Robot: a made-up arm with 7 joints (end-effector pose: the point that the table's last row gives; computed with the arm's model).
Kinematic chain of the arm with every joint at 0, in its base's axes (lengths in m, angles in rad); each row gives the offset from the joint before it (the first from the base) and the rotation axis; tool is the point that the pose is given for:
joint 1: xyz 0 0 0.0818 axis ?
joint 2: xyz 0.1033 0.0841 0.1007 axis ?
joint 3: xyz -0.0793 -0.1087 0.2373 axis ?
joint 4: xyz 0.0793 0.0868 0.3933 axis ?
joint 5: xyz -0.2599 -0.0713 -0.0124 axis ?
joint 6: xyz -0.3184 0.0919 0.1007 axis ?
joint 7: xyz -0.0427 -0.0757 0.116 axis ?
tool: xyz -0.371 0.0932 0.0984
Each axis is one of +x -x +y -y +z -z.
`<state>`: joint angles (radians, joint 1 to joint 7).
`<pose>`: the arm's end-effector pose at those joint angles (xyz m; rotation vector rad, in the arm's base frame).
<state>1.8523 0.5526 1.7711 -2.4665 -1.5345 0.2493 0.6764</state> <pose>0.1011 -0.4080 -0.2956 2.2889 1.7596 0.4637</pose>
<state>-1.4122 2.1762 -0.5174 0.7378 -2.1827 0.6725 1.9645</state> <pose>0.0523 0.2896 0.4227 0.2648 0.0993 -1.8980</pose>
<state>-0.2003 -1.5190 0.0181 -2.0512 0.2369 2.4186 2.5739</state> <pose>0.0554 0.8768 0.7226 0.8128 -0.7897 -0.0693</pose>
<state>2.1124 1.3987 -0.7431 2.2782 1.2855 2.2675 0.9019</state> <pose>1.2728 0.4061 0.3446 -0.5308 -1.8528 -1.9794</pose>
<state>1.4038 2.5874 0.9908 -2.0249 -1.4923 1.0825 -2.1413</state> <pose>-0.1653 0.2776 -0.4224 -0.1044 -2.6465 0.3363</pose>
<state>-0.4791 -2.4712 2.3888 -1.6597 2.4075 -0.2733 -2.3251</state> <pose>0.2076 0.1068 0.0986 0.9995 -2.1929 -0.4638</pose>
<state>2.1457 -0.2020 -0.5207 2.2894 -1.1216 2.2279 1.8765</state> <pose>-0.7593 0.3339 0.9996 -0.9573 1.1619 0.3674</pose>
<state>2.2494 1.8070 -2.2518 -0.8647 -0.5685 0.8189 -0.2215</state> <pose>-0.7139 -0.1134 -0.2881 0.8574 -0.7637 -0.3961</pose>
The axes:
joint 1: +z
joint 2: +x
joint 3: +y
joint 4: -z
joint 5: +y
joint 6: -x
joint 7: +z

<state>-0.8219 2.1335 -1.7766 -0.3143 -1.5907 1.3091 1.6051</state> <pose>0.6020 0.2194 0.2935 -0.0713 0.1381 -2.5475</pose>
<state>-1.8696 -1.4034 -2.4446 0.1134 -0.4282 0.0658 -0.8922</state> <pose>-0.4876 -0.1753 -0.2860 -0.9744 -1.5658 -0.0410</pose>
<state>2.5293 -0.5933 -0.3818 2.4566 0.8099 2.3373 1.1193</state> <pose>-0.7891 -0.4917 1.3738 -1.6595 0.8371 1.7440</pose>
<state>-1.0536 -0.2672 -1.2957 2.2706 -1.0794 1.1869 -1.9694</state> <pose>0.2191 0.2169 0.9413 0.1017 -0.0612 0.4866</pose>
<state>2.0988 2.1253 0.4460 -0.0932 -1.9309 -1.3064 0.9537</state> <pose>-0.2855 0.0043 -0.0487 2.5817 -0.3693 -0.4373</pose>
